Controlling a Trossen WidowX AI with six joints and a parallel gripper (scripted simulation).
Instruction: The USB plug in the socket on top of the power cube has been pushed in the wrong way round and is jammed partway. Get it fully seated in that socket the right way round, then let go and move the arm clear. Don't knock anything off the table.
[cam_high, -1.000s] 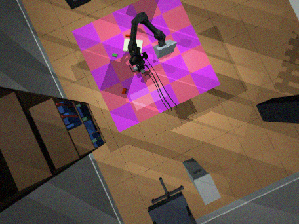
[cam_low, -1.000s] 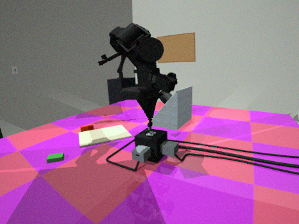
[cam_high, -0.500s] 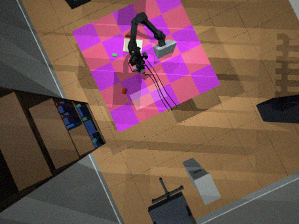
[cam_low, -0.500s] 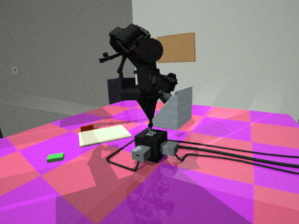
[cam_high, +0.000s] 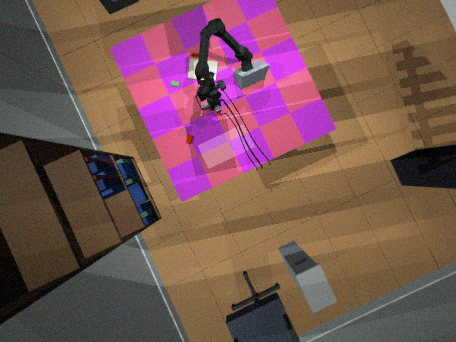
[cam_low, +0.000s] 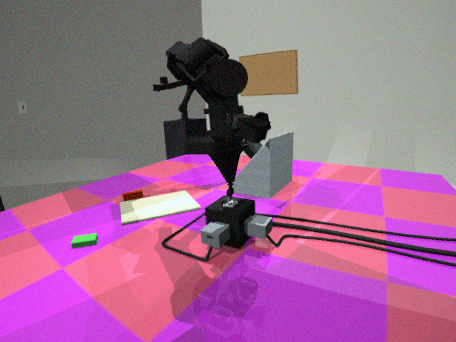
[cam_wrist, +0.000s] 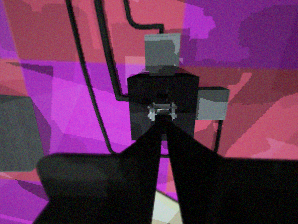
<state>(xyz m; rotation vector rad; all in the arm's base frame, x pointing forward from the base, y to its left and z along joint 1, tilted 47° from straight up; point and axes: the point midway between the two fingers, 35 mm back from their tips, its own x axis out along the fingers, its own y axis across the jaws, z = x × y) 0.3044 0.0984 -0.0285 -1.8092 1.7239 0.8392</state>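
Now: the USB plug 2 cm below my gripper tip. Round my gripper tip: green block 22 cm ahead, 25 cm to the right, 12 cm below; white flat pad 2 cm behind, 27 cm to the right, 12 cm below.
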